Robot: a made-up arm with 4 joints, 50 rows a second.
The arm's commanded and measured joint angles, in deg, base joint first. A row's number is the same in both.
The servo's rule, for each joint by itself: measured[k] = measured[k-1] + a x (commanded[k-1-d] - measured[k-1]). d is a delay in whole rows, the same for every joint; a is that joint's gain. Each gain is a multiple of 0.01, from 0.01 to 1. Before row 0 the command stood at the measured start. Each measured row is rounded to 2 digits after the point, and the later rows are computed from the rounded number. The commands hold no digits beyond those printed.
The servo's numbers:
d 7
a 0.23 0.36 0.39 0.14
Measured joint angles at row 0: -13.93, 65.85, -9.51, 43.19
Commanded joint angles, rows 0 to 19: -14.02, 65.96, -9.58, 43.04; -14.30, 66.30, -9.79, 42.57; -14.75, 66.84, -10.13, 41.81; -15.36, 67.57, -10.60, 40.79; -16.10, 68.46, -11.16, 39.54; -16.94, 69.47, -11.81, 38.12; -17.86, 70.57, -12.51, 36.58; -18.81, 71.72, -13.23, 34.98; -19.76, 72.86, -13.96, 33.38; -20.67, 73.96, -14.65, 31.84; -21.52, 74.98, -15.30, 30.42; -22.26, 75.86, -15.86, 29.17; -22.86, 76.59, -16.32, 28.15; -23.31, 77.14, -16.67, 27.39; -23.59, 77.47, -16.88, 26.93; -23.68, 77.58, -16.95, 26.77; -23.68, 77.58, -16.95, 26.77; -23.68, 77.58, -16.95, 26.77; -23.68, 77.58, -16.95, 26.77; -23.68, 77.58, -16.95, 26.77
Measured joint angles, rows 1 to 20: -13.93, 65.85, -9.51, 43.19; -13.93, 65.85, -9.51, 43.19; -13.93, 65.85, -9.51, 43.19; -13.93, 65.85, -9.51, 43.19; -13.93, 65.85, -9.51, 43.19; -13.93, 65.85, -9.51, 43.19; -13.93, 65.85, -9.51, 43.19; -13.95, 65.89, -9.54, 43.17; -14.03, 66.04, -9.64, 43.09; -14.20, 66.33, -9.83, 42.91; -14.47, 66.78, -10.13, 42.61; -14.84, 67.38, -10.53, 42.18; -15.32, 68.13, -11.03, 41.61; -15.90, 69.01, -11.61, 40.91; -16.57, 69.99, -12.24, 40.08; -17.30, 71.02, -12.91, 39.14; -18.08, 72.08, -13.59, 38.12; -18.87, 73.12, -14.26, 37.04; -19.65, 74.11, -14.88, 35.94; -20.39, 75.00, -15.44, 34.85
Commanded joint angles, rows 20 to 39: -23.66, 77.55, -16.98, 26.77; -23.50, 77.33, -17.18, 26.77; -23.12, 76.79, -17.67, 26.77; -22.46, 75.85, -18.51, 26.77; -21.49, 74.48, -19.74, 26.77; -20.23, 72.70, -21.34, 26.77; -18.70, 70.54, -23.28, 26.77; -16.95, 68.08, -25.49, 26.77; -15.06, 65.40, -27.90, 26.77; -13.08, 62.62, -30.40, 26.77; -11.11, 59.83, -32.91, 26.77; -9.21, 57.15, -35.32, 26.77; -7.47, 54.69, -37.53, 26.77; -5.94, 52.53, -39.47, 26.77; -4.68, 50.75, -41.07, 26.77; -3.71, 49.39, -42.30, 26.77; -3.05, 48.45, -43.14, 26.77; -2.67, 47.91, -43.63, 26.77; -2.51, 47.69, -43.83, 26.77; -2.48, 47.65, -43.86, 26.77
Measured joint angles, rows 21 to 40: -21.06, 75.77, -15.92, 33.81; -21.64, 76.38, -16.29, 32.85; -22.11, 76.81, -16.55, 32.00; -22.47, 77.09, -16.71, 31.27; -22.75, 77.27, -16.80, 30.64; -22.96, 77.38, -16.86, 30.10; -23.13, 77.45, -16.90, 29.63; -23.25, 77.49, -16.93, 29.23; -23.31, 77.43, -17.03, 28.89; -23.27, 77.20, -17.28, 28.59; -23.08, 76.71, -17.76, 28.34; -22.71, 75.91, -18.53, 28.12; -22.14, 74.75, -19.63, 27.93; -21.35, 73.23, -21.05, 27.77; -20.34, 71.38, -22.78, 27.63; -19.13, 69.23, -24.78, 27.51; -17.74, 66.85, -26.97, 27.41; -16.22, 64.32, -29.29, 27.32; -14.61, 61.74, -31.64, 27.24; -12.97, 59.20, -33.94, 27.17
